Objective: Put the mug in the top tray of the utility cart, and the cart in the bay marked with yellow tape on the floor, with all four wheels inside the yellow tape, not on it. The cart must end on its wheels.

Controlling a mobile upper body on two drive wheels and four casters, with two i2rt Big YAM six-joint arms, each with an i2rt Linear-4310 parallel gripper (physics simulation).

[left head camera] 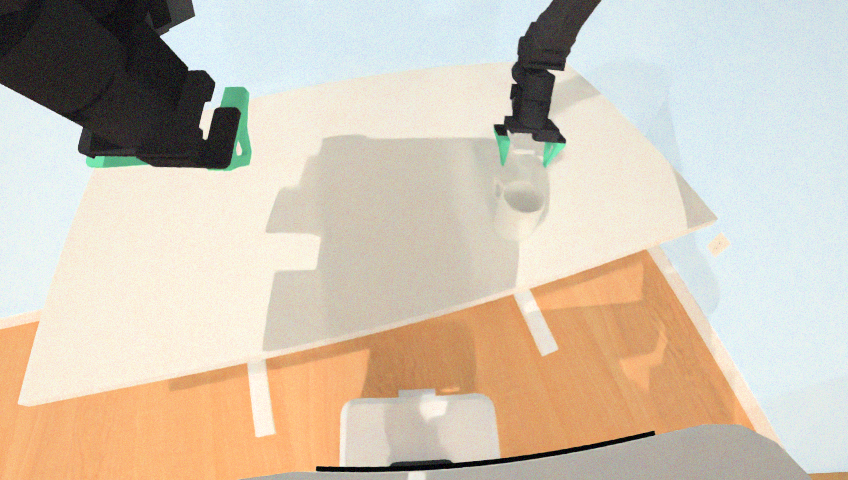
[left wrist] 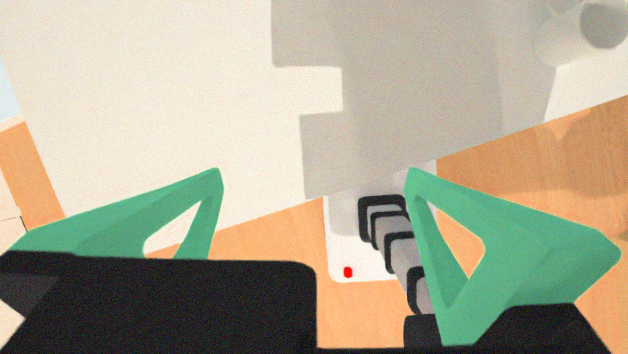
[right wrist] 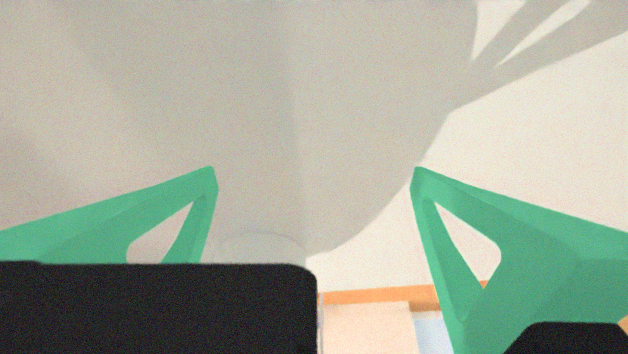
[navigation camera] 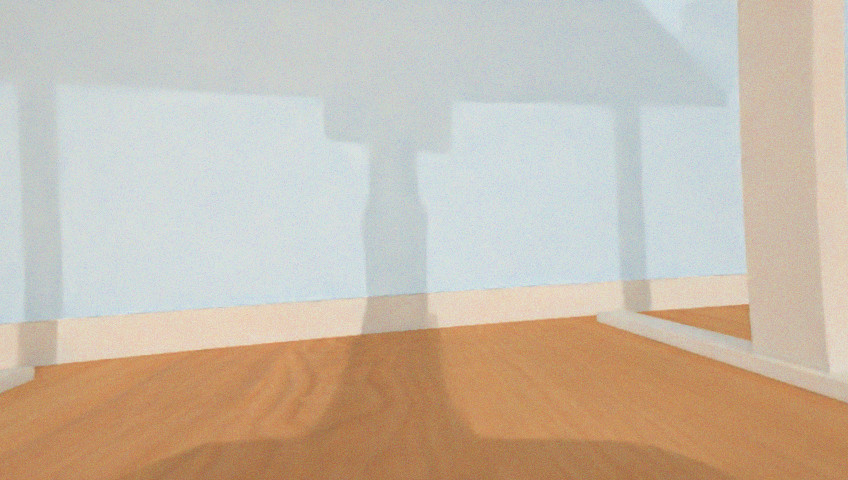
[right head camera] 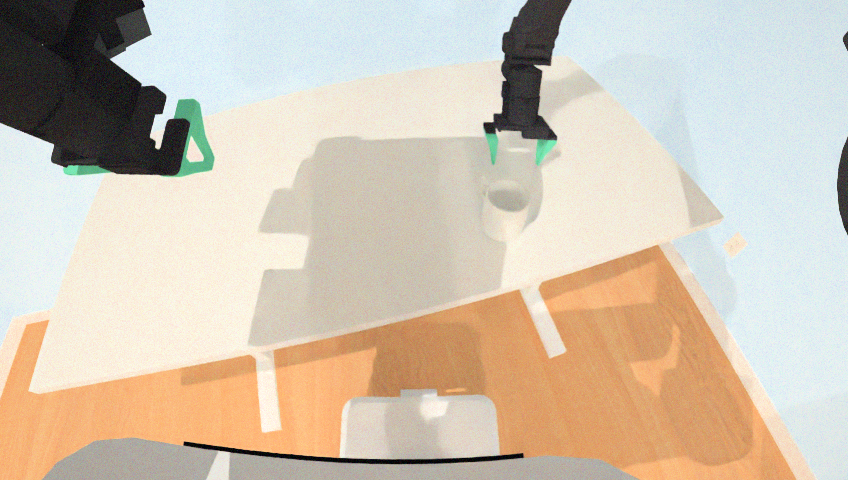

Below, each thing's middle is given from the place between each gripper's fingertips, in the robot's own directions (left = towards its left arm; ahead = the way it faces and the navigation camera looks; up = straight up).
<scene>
I see my left gripper 40 cm to the left of the cream mug [right wrist: 250, 247], 28 cm above it and 17 cm short of it.
Now: right hand 13 cm past the cream mug, 6 cm to the right of it and 2 cm below it.
</scene>
